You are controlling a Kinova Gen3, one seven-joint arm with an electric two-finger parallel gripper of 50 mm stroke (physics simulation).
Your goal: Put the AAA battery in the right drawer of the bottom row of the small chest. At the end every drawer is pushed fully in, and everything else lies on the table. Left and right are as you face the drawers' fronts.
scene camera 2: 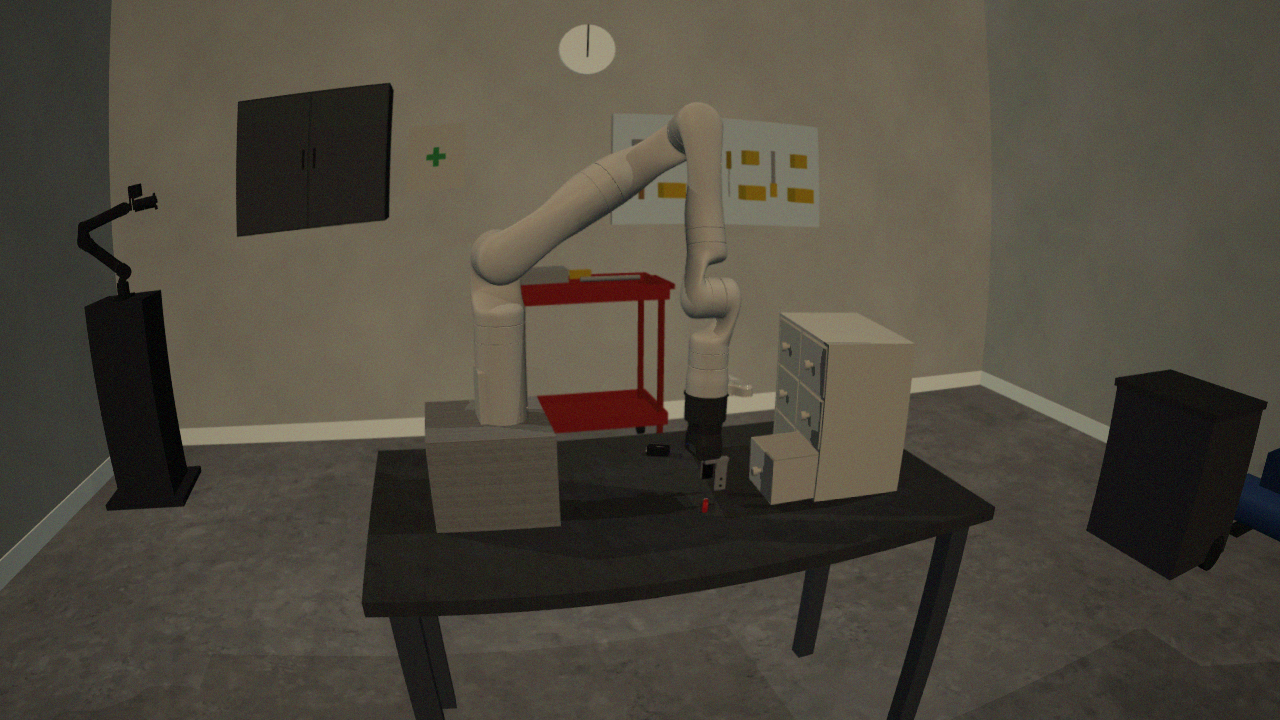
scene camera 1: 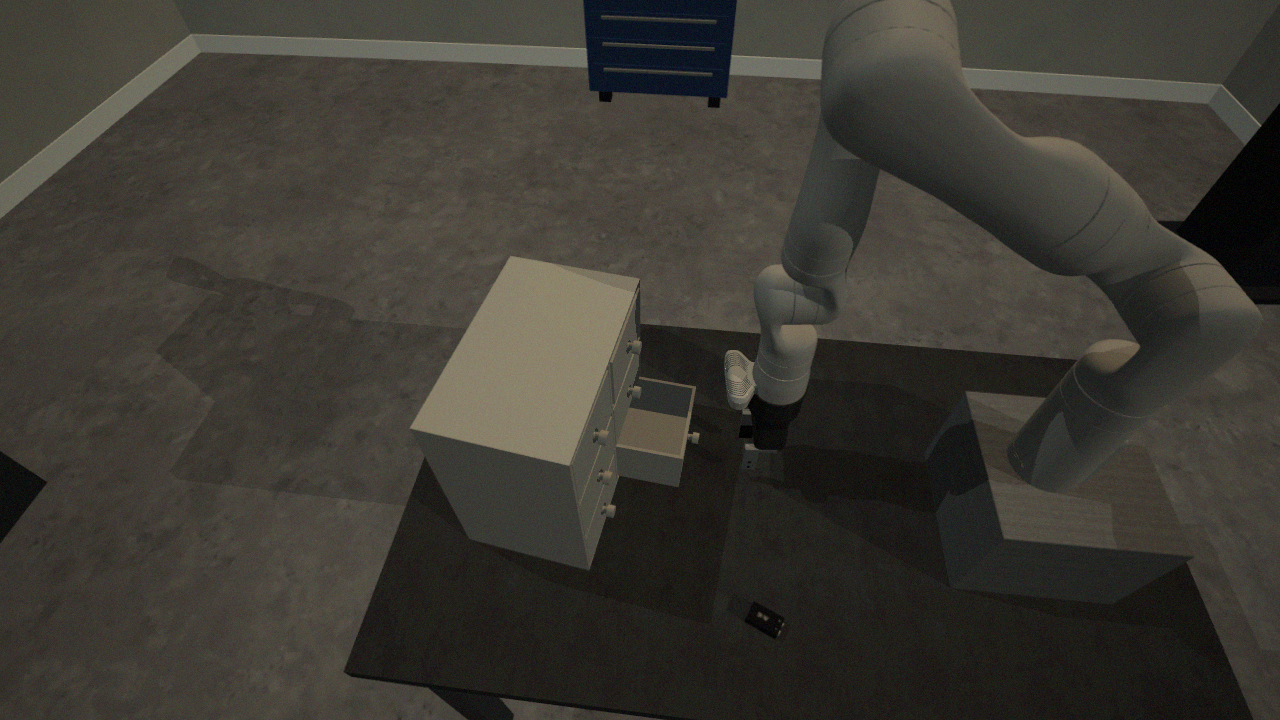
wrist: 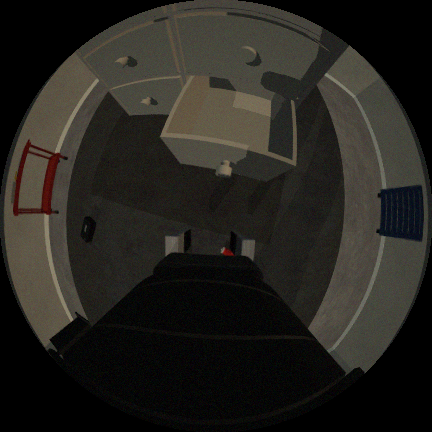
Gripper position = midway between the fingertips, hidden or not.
In view: the gripper [scene camera 2: 712,483], a white chest [scene camera 1: 500,428] and a black block [scene camera 1: 759,617].
The white chest also shows in scene camera 2 [scene camera 2: 869,369]. The gripper is seen too in scene camera 1 [scene camera 1: 746,451] and in the wrist view [wrist: 209,238].
